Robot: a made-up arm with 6 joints. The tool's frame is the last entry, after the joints. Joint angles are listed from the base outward. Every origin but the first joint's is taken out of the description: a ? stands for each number. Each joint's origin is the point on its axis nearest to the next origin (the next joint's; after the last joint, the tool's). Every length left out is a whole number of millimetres.
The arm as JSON. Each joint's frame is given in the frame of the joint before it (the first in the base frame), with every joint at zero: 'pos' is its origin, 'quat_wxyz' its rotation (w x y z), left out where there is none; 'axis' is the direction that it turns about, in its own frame. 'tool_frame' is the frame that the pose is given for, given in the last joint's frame.
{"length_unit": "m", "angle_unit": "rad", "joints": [
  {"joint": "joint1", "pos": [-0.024, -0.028, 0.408], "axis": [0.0, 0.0, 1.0]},
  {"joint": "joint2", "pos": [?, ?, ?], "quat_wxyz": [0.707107, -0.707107, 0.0, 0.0], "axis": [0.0, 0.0, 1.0]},
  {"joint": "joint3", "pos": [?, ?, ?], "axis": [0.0, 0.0, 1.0]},
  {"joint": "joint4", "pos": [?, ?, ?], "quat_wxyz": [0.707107, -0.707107, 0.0, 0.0], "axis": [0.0, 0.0, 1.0]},
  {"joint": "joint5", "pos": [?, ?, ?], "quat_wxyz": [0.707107, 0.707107, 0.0, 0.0], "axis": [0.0, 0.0, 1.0]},
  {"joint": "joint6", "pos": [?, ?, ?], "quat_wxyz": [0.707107, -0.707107, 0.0, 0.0], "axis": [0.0, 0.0, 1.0]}
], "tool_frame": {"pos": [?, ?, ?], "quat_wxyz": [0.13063, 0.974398, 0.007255, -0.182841]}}
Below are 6 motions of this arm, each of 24 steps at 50 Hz.
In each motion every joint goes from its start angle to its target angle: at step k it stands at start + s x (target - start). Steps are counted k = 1, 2, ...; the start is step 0. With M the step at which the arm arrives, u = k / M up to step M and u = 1 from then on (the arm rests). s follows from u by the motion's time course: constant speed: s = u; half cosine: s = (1 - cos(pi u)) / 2; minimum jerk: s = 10 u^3 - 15 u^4 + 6 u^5.
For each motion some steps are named. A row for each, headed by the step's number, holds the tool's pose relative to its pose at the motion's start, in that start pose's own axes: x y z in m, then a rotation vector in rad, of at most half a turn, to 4 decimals.
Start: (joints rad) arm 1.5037 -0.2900 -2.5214 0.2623 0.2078 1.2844
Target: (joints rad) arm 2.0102 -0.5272 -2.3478 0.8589 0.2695 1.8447
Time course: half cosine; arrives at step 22
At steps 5, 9, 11, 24:
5: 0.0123 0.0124 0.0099 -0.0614 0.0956 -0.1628
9: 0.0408 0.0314 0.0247 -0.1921 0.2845 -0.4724
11: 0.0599 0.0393 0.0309 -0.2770 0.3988 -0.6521
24: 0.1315 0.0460 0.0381 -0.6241 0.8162 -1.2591

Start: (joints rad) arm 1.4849 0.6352 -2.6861 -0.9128 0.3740 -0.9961
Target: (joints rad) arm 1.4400 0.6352 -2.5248 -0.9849 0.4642 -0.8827
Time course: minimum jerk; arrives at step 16
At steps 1, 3, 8, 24:
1: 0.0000 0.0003 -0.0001 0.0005 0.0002 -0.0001
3: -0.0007 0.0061 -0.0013 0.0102 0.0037 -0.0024
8: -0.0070 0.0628 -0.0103 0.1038 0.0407 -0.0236
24: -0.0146 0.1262 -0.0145 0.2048 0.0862 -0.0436

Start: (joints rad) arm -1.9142 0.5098 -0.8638 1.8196 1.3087 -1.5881
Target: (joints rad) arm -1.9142 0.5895 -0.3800 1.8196 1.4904 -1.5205
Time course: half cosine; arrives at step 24
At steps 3, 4, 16, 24:
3: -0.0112 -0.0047 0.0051 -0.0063 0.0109 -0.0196
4: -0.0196 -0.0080 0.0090 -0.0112 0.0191 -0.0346
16: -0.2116 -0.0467 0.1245 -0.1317 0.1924 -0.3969
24: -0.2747 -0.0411 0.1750 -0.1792 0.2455 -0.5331

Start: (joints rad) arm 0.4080 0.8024 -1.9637 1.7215 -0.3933 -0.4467
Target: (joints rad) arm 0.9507 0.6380 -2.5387 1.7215 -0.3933 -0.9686
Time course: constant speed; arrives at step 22
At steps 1, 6, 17, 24:
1: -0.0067 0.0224 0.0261 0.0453 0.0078 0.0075
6: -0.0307 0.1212 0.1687 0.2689 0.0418 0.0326
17: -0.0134 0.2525 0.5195 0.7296 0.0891 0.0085
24: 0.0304 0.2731 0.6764 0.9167 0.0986 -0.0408

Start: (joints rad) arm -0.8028 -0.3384 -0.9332 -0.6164 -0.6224 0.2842
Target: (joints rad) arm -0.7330 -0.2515 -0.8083 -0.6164 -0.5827 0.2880
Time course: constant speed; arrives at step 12
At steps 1, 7, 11, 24:
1: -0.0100 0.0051 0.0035 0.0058 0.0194 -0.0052
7: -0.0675 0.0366 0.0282 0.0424 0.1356 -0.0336
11: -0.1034 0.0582 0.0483 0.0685 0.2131 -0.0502
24: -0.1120 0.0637 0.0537 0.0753 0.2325 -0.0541

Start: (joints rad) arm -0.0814 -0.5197 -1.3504 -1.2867 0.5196 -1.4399
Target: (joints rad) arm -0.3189 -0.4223 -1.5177 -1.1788 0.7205 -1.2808
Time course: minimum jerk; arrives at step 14
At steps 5, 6, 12, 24:
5: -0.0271 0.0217 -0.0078 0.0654 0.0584 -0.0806
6: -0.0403 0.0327 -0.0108 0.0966 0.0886 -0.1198
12: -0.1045 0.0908 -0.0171 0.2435 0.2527 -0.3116
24: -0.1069 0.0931 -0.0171 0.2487 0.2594 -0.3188

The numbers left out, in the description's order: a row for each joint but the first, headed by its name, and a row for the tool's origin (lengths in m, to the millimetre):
joint2: 0.018 -0.004 0.0
joint3: 0.092 -0.457 0.0
joint4: 0.109 0.556 0.0
joint5: 0.026 -0.014 0.0
joint6: 0.07 0.093 0.0
tool: -0.01 -0.017 0.0

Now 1 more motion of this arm.
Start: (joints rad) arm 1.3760 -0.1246 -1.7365 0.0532 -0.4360 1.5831
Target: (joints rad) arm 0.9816 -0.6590 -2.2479 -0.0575 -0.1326 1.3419
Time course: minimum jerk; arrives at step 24
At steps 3, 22, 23, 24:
3: 0.0034 0.0127 0.0044 0.0147 -0.0045 0.0033
22: 0.0479 0.5254 0.6297 0.9075 -0.3579 0.2938
23: 0.0472 0.5261 0.6335 0.9115 -0.3598 0.2953
24: 0.0471 0.5262 0.6341 0.9121 -0.3600 0.2956

